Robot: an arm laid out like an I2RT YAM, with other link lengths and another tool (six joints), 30 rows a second.
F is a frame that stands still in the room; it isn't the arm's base.
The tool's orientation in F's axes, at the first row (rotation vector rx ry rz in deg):
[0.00, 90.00, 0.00]
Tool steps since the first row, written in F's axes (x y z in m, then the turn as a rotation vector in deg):
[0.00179, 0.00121, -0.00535, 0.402, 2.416, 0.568]
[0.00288, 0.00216, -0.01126, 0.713, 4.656, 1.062]
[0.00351, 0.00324, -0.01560, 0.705, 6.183, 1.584]
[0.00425, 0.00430, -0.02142, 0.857, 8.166, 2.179]
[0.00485, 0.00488, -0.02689, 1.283, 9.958, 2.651]
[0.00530, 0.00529, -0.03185, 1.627, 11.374, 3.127]
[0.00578, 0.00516, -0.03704, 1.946, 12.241, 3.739]
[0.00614, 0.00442, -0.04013, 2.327, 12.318, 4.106]
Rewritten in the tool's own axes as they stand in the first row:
[0.00535, 0.00121, 0.00179, -0.568, 2.416, 0.402]
[0.01126, 0.00216, 0.00288, -1.062, 4.656, 0.713]
[0.01560, 0.00324, 0.00351, -1.584, 6.183, 0.705]
[0.02142, 0.00430, 0.00425, -2.179, 8.166, 0.857]
[0.02689, 0.00488, 0.00485, -2.651, 9.958, 1.283]
[0.03185, 0.00529, 0.00530, -3.127, 11.374, 1.627]
[0.03704, 0.00516, 0.00578, -3.739, 12.241, 1.946]
[0.04013, 0.00442, 0.00614, -4.106, 12.318, 2.327]

